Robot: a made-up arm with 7 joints.
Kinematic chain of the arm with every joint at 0, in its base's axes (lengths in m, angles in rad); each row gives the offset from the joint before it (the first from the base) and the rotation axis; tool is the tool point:
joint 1: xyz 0 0 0.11 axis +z
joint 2: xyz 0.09 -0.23 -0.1 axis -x
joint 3: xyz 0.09 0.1 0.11 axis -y
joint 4: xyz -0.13 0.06 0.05 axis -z
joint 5: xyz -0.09 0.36 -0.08 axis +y
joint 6: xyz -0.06 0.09 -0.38 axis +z
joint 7: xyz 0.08 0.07 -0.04 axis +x
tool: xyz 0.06 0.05 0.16
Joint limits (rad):
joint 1: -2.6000..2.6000
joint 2: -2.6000..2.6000
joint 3: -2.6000..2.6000
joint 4: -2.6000..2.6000
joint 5: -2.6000..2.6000
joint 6: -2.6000..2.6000
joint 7: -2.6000..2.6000
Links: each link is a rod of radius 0.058 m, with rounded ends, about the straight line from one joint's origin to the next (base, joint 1, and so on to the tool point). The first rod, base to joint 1, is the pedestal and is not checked.
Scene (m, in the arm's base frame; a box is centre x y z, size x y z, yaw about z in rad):
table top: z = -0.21
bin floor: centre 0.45 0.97 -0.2 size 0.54 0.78 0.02 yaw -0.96
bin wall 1: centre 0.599 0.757 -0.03 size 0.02 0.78 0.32 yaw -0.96
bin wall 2: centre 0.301 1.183 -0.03 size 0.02 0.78 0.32 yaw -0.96
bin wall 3: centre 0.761 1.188 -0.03 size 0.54 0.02 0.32 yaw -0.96
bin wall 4: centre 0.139 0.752 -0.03 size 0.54 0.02 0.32 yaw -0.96
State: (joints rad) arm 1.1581 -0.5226 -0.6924 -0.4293 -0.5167 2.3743 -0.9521
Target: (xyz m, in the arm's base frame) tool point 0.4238 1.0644 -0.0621
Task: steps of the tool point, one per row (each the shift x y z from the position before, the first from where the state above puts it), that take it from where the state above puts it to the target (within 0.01 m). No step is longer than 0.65 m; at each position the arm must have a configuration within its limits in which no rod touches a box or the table.
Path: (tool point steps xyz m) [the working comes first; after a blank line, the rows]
Joints at the target: 2.6000 -1.5784 -1.8961 -1.0049 0.3769 2.2974 -0.9130
Straight joint move there: touches bin wall 1.

1: 0.3709 -0.1473 0.2166
2: 0.4535 0.1483 0.1303
3: 0.3092 0.4397 0.0103
4: -0.0147 0.5701 -0.1099
5: -0.3705 0.4543 -0.1967
6: 0.0000 0.0000 -0.3474

